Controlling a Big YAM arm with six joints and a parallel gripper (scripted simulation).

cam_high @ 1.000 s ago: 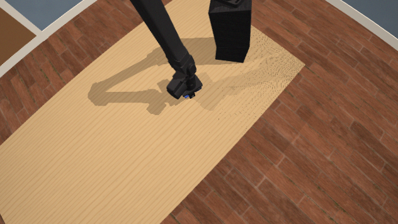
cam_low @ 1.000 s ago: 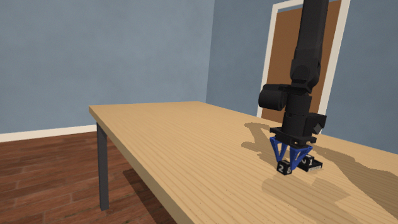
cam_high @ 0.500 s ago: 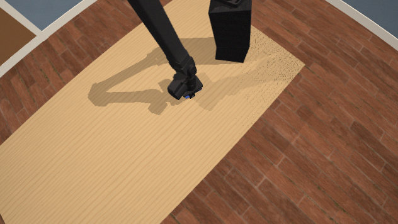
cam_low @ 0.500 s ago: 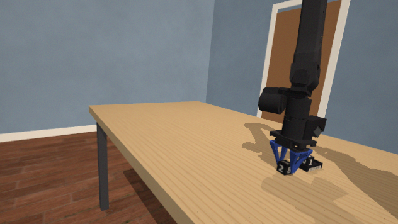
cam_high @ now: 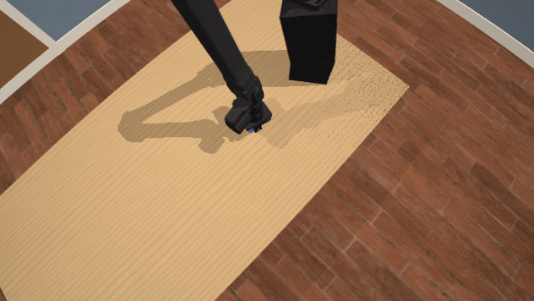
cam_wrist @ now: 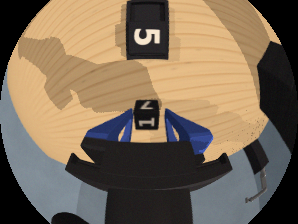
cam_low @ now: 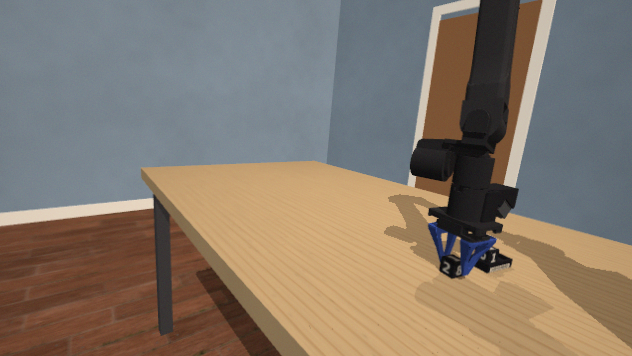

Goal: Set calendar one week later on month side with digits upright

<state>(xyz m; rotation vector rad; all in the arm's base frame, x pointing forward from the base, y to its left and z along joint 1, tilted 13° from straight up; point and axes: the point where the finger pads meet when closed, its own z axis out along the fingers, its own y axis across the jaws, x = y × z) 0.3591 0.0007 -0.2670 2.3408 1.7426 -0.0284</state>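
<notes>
The black date cube lies right at my hand. Round my hand: black tray: 3 cm behind, 10 cm to the right, 1 cm below; then black cube: 3 cm behind, 9 cm to the right, 1 cm above.
</notes>
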